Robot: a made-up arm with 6 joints. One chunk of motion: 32 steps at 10 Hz.
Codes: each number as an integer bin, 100 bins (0 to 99) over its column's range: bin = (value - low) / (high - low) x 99, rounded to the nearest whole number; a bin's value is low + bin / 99 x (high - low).
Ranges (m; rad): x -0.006..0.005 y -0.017..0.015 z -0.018..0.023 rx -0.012..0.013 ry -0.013..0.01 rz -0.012..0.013
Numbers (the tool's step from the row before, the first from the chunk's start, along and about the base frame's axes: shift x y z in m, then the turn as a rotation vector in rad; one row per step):
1: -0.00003 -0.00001 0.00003 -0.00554 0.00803 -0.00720
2: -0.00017 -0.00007 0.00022 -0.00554 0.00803 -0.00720
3: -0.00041 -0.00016 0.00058 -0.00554 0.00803 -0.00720
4: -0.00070 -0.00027 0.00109 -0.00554 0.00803 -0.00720
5: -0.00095 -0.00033 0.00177 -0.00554 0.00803 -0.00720
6: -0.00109 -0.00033 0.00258 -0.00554 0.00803 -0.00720
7: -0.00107 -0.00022 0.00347 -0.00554 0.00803 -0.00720
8: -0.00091 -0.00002 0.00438 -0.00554 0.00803 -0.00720
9: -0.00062 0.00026 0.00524 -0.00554 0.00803 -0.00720
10: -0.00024 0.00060 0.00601 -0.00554 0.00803 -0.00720
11: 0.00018 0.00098 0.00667 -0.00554 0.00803 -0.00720
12: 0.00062 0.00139 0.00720 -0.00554 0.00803 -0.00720
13: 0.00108 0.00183 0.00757 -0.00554 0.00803 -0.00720
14: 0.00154 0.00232 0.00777 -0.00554 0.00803 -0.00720
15: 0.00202 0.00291 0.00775 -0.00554 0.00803 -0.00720
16: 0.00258 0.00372 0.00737 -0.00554 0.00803 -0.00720
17: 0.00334 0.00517 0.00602 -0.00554 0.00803 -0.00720
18: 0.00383 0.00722 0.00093 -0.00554 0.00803 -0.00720
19: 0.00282 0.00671 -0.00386 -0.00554 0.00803 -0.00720
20: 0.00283 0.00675 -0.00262 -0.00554 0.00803 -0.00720
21: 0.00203 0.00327 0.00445 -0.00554 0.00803 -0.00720
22: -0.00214 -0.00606 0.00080 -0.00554 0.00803 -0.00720
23: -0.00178 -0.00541 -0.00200 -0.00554 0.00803 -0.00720
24: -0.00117 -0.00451 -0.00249 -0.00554 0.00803 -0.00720
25: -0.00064 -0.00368 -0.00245 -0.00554 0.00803 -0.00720
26: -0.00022 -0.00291 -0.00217 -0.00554 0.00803 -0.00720
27: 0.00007 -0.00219 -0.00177 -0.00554 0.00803 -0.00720
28: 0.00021 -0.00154 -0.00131 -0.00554 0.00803 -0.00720
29: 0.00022 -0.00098 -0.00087 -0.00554 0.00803 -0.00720
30: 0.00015 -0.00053 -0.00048 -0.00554 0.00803 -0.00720
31: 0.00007 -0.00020 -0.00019 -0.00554 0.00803 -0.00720
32: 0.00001 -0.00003 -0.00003 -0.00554 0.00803 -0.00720
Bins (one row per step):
1: 54 53 44 26 91 19
2: 52 52 44 26 91 19
3: 50 52 45 26 91 19
4: 48 52 46 26 91 19
5: 45 52 48 26 91 19
6: 44 52 50 26 91 19
7: 44 52 52 26 91 19
8: 46 53 54 26 91 19
9: 48 53 56 26 91 19
10: 52 54 58 26 91 19
11: 56 56 60 26 91 19
12: 60 57 61 26 91 19
13: 64 58 62 26 91 19
14: 68 60 62 26 91 19
15: 72 62 62 26 91 19
16: 77 64 61 26 91 19
17: 84 69 58 26 91 19
18: 88 75 46 26 91 19
19: 79 73 34 26 91 19
20: 79 73 37 26 91 19
21: 72 63 54 26 91 19
22: 35 34 45 26 91 19
23: 38 36 39 26 91 19
24: 43 39 37 26 91 19
25: 48 41 38 26 91 19
26: 52 44 38 26 91 19
27: 55 46 39 26 91 19
28: 56 48 40 26 91 19
29: 56 50 41 26 91 19
30: 55 51 42 26 91 19
31: 55 52 43 26 91 19
32: 54 53 43 26 91 19

